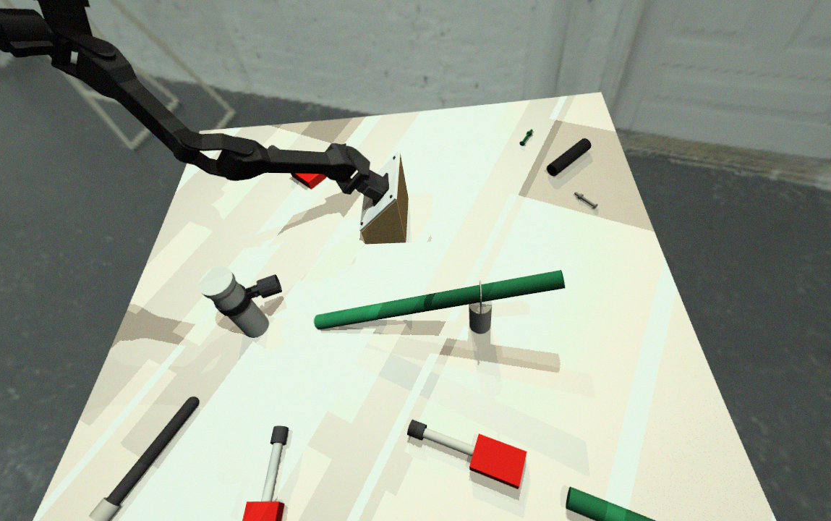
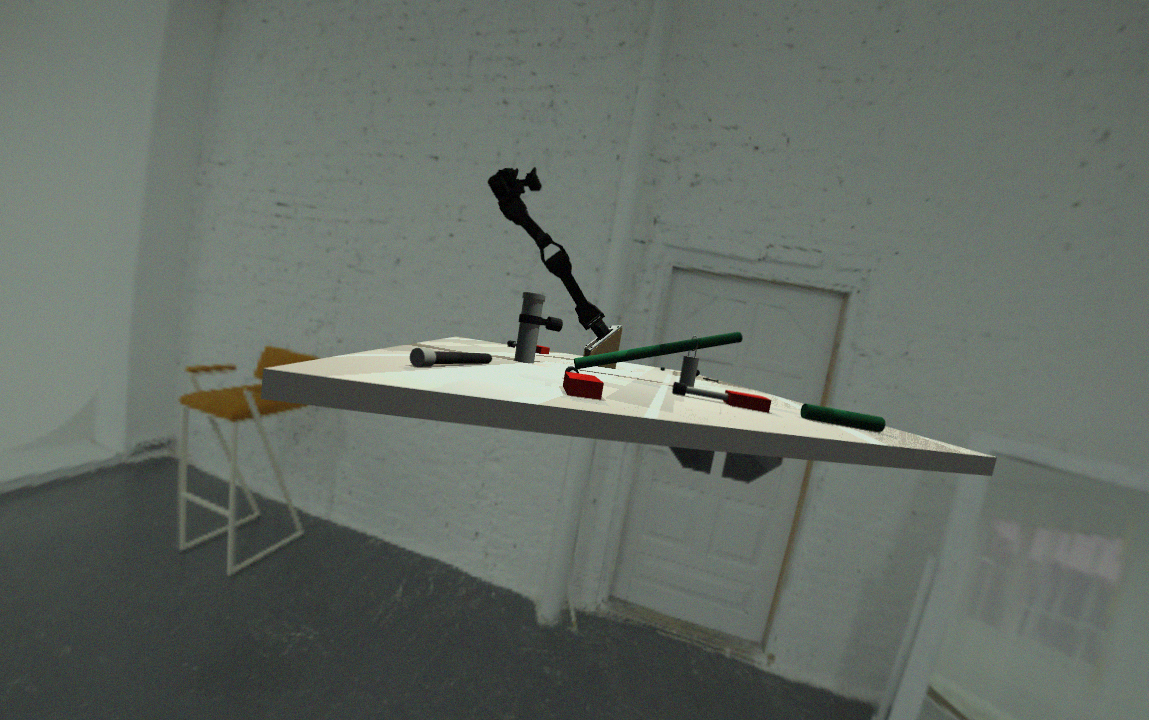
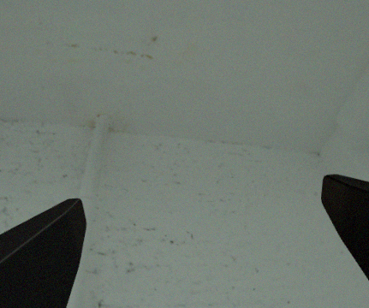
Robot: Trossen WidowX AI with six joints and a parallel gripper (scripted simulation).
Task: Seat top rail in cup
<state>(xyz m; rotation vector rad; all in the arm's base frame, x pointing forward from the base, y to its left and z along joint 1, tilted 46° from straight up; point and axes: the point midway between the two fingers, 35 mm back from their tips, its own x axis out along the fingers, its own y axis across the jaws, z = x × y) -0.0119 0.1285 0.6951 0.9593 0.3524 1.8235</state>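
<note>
Now: gripper tip 600 mm above the dark rail-end cup, 350 mm short of it and 130 mm to the right of it. Round my gripper tip: black cylinder 910 mm to the left, 710 mm below, 10 mm behind; short grey post 620 mm below, 580 mm to the left, 440 mm ahead; green tube 830 mm ahead, 740 mm to the left, 710 mm below.
</note>
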